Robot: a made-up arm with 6 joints.
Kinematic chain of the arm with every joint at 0, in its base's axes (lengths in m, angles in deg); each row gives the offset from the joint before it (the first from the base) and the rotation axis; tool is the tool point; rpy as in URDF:
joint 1: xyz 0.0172 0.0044 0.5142 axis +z
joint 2: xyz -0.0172 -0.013 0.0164 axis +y
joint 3: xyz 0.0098 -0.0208 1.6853 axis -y
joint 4: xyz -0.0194 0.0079 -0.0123 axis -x
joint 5: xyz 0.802 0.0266 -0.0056 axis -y
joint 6: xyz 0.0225 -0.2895 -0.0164 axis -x
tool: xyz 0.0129 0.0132 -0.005 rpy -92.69 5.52 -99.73
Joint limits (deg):
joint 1: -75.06..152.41
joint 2: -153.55..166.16
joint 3: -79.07..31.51
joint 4: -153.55..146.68
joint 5: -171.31..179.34
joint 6: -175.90..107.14
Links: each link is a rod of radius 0.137 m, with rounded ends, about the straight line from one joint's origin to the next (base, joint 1, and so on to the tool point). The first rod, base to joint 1, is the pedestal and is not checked.
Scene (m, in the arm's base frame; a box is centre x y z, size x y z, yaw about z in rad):
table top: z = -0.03
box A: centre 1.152 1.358 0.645 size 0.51 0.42 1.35 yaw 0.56
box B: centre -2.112 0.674 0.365 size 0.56 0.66 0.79 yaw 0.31
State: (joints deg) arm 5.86 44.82 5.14 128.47 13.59 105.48
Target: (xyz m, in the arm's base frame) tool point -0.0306 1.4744 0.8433
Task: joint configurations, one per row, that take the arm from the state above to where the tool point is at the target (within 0.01 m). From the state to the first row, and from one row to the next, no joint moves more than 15 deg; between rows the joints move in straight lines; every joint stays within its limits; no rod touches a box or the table.
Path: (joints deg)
1: 17.92 39.66 1.27 132.11 12.26 105.46
2: 29.98 34.50 -2.59 135.75 10.93 105.43
3: 42.04 29.33 -6.46 139.40 9.60 105.41
4: 54.10 24.17 -10.32 143.04 8.27 105.39
5: 66.16 19.01 -14.19 146.68 6.94 105.37
6: 63.28 23.64 -26.60 146.68 2.45 106.25
7: 60.39 28.26 -39.02 146.68 -2.04 107.14
8: 72.44 38.08 -38.33 146.68 7.27 106.64
9: 84.49 47.90 -37.64 146.68 16.58 106.15

